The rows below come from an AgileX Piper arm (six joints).
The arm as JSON. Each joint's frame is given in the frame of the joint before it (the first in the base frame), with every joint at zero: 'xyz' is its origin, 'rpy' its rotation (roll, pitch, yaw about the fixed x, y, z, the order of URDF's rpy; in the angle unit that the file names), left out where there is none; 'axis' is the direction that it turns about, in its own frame. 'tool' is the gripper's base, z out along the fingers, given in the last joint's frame.
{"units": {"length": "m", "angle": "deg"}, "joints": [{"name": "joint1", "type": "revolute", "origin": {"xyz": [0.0, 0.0, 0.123]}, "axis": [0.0, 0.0, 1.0]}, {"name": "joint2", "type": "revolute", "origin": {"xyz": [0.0, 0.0, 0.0]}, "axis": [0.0, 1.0, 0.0]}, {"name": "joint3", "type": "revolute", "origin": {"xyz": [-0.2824, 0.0, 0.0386]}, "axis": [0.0, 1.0, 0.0]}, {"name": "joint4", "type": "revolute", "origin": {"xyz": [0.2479, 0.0, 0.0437]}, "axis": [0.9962, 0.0, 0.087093]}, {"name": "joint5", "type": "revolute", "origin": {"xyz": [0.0, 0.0, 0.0]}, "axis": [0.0, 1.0, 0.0]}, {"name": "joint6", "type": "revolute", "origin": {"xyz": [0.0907, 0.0, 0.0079]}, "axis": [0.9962, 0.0, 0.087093]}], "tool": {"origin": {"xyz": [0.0, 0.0, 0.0], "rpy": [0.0, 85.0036, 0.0]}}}
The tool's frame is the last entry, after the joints.
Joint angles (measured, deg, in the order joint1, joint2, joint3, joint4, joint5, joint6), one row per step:
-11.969 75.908 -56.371 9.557 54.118 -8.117
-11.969 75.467 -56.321 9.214 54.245 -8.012
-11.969 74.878 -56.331 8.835 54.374 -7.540
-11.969 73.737 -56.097 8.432 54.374 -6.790
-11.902 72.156 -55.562 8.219 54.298 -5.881
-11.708 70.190 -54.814 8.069 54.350 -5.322
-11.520 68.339 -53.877 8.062 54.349 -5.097
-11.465 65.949 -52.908 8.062 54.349 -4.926
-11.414 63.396 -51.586 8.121 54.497 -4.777
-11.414 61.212 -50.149 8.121 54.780 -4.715
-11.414 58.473 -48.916 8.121 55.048 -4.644
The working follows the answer.
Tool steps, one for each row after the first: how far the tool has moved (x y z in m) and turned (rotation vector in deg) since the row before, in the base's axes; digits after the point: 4 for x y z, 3 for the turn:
-0.0016 -0.0001 0.0015 -0.334 -0.187 0.008
-0.0019 -0.0001 0.0024 -0.268 -0.364 -0.323
-0.0038 0.0003 0.0036 -0.270 -0.776 -0.595
-0.0055 0.0012 0.0040 -0.059 -1.024 -0.725
-0.0071 0.0021 0.0042 -0.139 -1.097 -0.274
-0.0071 0.0022 0.0026 -0.090 -0.889 -0.012
-0.0089 0.0020 0.0042 -0.203 -1.389 -0.096
-0.0101 0.0023 0.0024 -0.083 -1.072 -0.066
-0.0093 0.0019 -0.0001 -0.057 -0.457 -0.014
-0.0107 0.0022 0.0024 -0.206 -1.216 -0.023

Tool pose at each row, in the base's axes (x y z in m, rotation vector in deg; rounded; the steps above come from the unrounded poses):
0.2474 -0.0399 0.2808 10.982 157.001 6.751
0.2458 -0.0400 0.2823 10.857 156.819 6.307
0.2439 -0.0401 0.2847 11.186 156.417 5.876
0.2401 -0.0398 0.2884 11.837 155.569 5.396
0.2346 -0.0387 0.2924 12.695 154.455 5.187
0.2275 -0.0365 0.2966 12.907 153.325 5.015
0.2204 -0.0343 0.2991 12.804 152.438 4.971
0.2116 -0.0323 0.3033 12.727 151.041 4.795
0.2015 -0.0300 0.3057 12.681 149.964 4.760
0.1922 -0.0281 0.3056 12.635 149.507 4.722
0.1815 -0.0259 0.3080 12.477 148.292 4.554

